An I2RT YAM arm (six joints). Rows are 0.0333 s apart.
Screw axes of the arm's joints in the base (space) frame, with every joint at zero. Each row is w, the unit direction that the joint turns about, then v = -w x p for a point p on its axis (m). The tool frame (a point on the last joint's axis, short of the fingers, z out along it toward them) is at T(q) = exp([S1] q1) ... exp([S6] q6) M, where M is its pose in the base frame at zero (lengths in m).
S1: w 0 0 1 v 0 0 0
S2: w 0 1 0 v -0.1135 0 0.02
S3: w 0 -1 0 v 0.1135 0 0.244
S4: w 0 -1 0 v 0.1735 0 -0.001
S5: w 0 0 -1 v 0 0.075 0
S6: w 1 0 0 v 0 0.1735 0
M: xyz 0.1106 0 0.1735 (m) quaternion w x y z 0.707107 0 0.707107 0
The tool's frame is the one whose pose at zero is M.
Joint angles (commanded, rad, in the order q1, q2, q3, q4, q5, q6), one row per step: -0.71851, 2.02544, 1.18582, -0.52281, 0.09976, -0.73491; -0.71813, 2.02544, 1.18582, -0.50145, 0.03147, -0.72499; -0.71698, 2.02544, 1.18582, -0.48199, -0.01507, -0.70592; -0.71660, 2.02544, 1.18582, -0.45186, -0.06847, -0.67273; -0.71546, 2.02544, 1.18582, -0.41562, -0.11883, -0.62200; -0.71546, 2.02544, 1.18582, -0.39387, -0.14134, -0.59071; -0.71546, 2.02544, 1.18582, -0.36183, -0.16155, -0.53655; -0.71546, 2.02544, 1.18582, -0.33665, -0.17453, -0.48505; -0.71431, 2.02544, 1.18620, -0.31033, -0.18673, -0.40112; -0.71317, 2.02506, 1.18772, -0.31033, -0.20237, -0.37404; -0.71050, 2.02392, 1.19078, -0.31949, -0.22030, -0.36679; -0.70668, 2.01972, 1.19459, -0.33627, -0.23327, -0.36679; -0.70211, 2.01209, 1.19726, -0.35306, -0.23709, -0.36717; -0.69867, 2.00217, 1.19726, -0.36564, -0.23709, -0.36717
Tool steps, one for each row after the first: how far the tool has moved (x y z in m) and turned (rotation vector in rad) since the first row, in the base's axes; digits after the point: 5 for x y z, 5 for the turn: 0.00343, 0.00041, 0.00035, 0.03733, -0.06185, 0.00556; 0.00637, 0.00061, 0.00085, 0.06158, -0.10952, -0.00066; 0.01009, 0.00007, 0.00178, 0.08714, -0.17126, -0.01790; 0.01437, -0.00071, 0.00311, 0.11178, -0.23749, -0.04971; 0.01656, -0.00157, 0.00397, 0.12200, -0.27230, -0.07134; 0.01948, -0.00316, 0.00528, 0.13031, -0.31709, -0.11350; 0.02168, -0.00447, 0.00638, 0.13801, -0.35200, -0.15535; 0.02428, -0.00557, 0.00768, 0.15413, -0.39258, -0.22652; 0.02517, -0.00503, 0.00830, 0.17340, -0.40554, -0.24622; 0.02607, -0.00361, 0.00921, 0.19356, -0.41060, -0.24603; 0.02671, -0.00161, 0.01109, 0.20995, -0.40899, -0.24013; 0.02711, 0.00055, 0.01388, 0.21747, -0.40482, -0.23548; 0.02695, 0.00241, 0.01698, 0.21958, -0.40222, -0.23266
